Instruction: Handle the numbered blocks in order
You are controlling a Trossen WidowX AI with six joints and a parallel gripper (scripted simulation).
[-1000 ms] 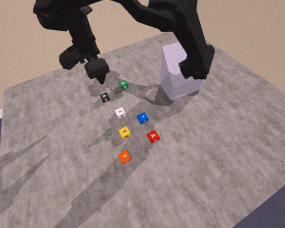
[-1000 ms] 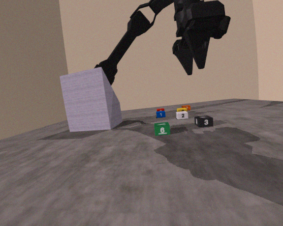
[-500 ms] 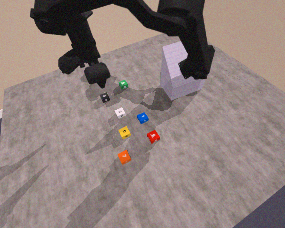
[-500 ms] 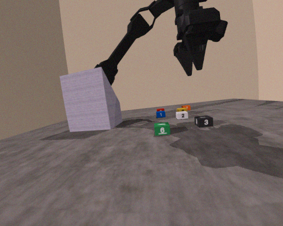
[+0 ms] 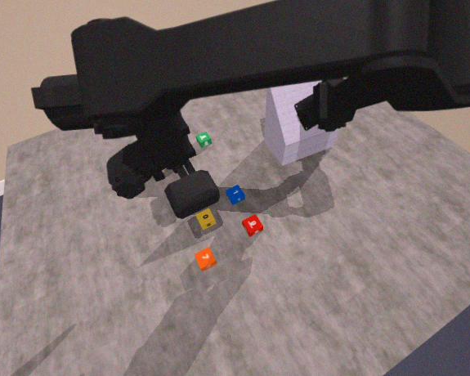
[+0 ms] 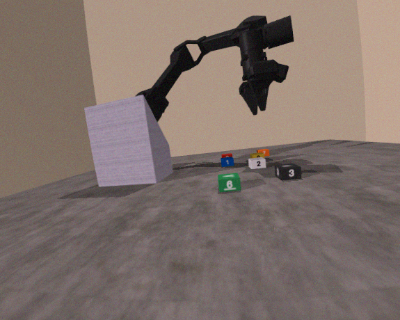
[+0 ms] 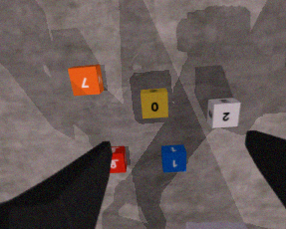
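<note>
Right now my gripper tip is 12 cm above the yellow 0 block, 1 cm to the right of it and 1 cm past it. From my gripper tip the other things lie so: white 2 block 12 cm below, 8 cm to the right, 4 cm behind; blue 1 block 12 cm below, 10 cm behind, 1 cm to the right; orange 7 block 12 cm below, 9 cm to the left, 3 cm ahead.
</note>
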